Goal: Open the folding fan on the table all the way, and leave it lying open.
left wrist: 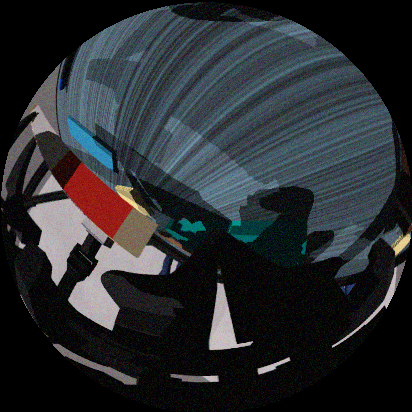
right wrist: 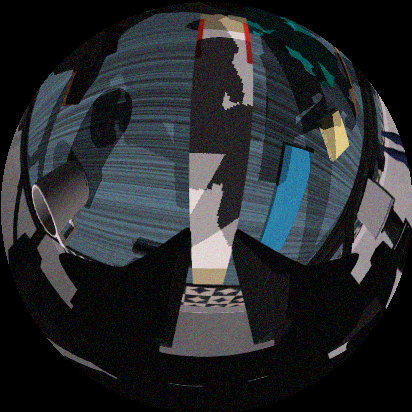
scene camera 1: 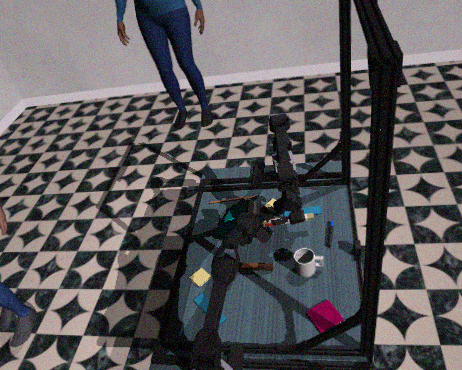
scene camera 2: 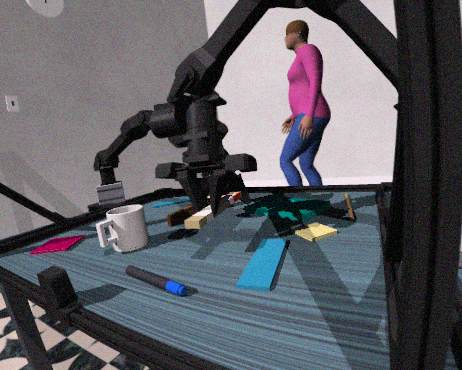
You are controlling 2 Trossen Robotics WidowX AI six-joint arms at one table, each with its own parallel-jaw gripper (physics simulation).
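Places are measured from the left arm's base along level axes (x right, y up, z back), in millimetres.
Where they show: left gripper, fingertip midpoint: (left wrist: 216, 234) (scene camera 2: 250, 203); right gripper, fingertip midpoint: (right wrist: 211, 234) (scene camera 2: 207, 214); left arm's base, link origin: (scene camera 2: 109, 183); right arm's base, link origin: (left wrist: 95, 236) (right wrist: 387, 218).
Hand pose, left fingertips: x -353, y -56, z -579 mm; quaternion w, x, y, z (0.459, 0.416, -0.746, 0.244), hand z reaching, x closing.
Things, the pixels of their top centre, and the offset from my left fingertips. "*": a spot on its surface instead. Level surfaces: height alone.
- folding fan, top centre: (right wrist: 219, 156) (left wrist: 37, 147) (scene camera 2: 217, 203) (scene camera 1: 287, 218) dx +118, dy +42, dz -93 mm
- blue-grey table, surface height: dy -43 mm
- teal book, top centre: (left wrist: 235, 256) (scene camera 2: 286, 203) (scene camera 1: 237, 220) dx -112, dy -25, dz +3 mm
- blue block, top centre: (right wrist: 285, 208) (scene camera 2: 265, 258) (left wrist: 84, 140) (scene camera 1: 302, 211) dx +92, dy -37, dz -221 mm
- yellow pad, top centre: (right wrist: 337, 134) (left wrist: 130, 202) (scene camera 2: 314, 229) (scene camera 1: 273, 204) dx -49, dy -34, dz -181 mm
- brown block, top centre: (scene camera 2: 192, 205) (scene camera 1: 249, 263) dx +112, dy -11, dz +156 mm
- white mug, surface spot: (scene camera 2: 128, 227) * dx +297, dy +11, dz -13 mm
- marker, top centre: (scene camera 2: 152, 275) (scene camera 1: 330, 232) dx +273, dy -27, dz -183 mm
- pencil, top centre: (scene camera 2: 348, 203) (scene camera 1: 232, 199) dx -243, dy -36, dz -98 mm
The folding fan (scene camera 1: 281, 220) (scene camera 2: 202, 217) (left wrist: 97, 199) (right wrist: 209, 215) is folded shut into a narrow stick, pale grey with red sides and tan ends. My right gripper (scene camera 1: 297, 217) (scene camera 2: 210, 201) (right wrist: 211, 234) is shut on it near one tan end and holds it low over the blue-grey table (scene camera 1: 266, 312) (scene camera 2: 266, 330). My left gripper (scene camera 1: 262, 225) (left wrist: 216, 234) is shut and empty. It hovers beside the fan's red end, above a teal book (scene camera 1: 229, 217) (scene camera 2: 299, 213) (left wrist: 249, 229) that lies partly in shadow.
Around the fan lie a blue block (scene camera 1: 312, 210) (scene camera 2: 262, 264) (right wrist: 286, 199), a yellow pad (scene camera 1: 271, 202) (scene camera 2: 315, 231), a brown block (scene camera 1: 257, 266), a white mug (scene camera 1: 305, 262) (scene camera 2: 128, 227), a marker (scene camera 1: 329, 233) (scene camera 2: 156, 280) and a pencil (scene camera 1: 231, 200). A black frame (scene camera 1: 381, 183) rings the table.
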